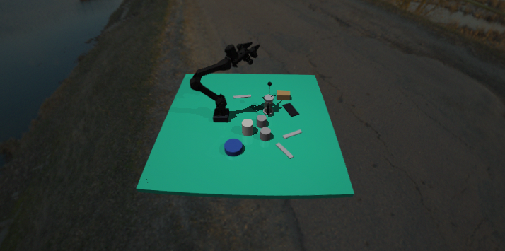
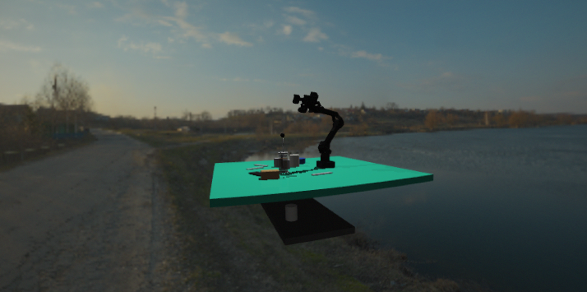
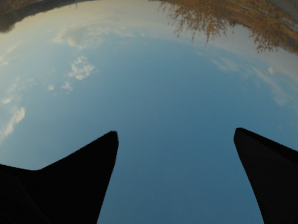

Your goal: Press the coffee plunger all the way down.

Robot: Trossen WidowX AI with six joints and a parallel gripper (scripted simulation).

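My gripper tip is now 9 cm short of the coffee press, 11 cm to the left of it and 41 cm above it. Round my gripper tip: tan block (25 cm ahead, 7 cm to the left, 51 cm below); flat black slab (27 cm ahead, 10 cm to the right, 54 cm below); blue disc (21 cm behind, 45 cm to the right, 52 cm below).
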